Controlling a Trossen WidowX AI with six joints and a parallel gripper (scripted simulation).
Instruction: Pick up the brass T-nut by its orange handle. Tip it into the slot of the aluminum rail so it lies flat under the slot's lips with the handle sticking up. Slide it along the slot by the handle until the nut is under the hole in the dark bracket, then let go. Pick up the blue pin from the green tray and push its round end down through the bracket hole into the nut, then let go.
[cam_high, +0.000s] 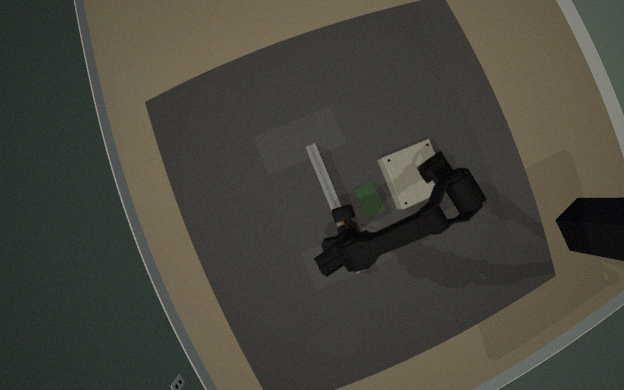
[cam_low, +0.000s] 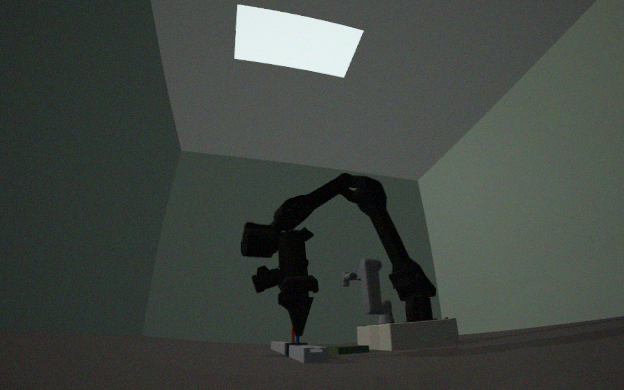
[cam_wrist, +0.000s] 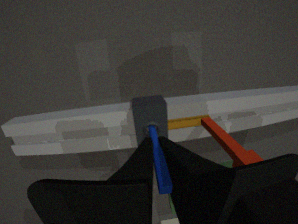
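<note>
Right now my gripper tip is right at the blue pin. Round my gripper tip: brass T-nut 20 mm to the right, 10 mm above; then green tray 130 mm behind, 30 mm to the right, 30 mm below.
</note>
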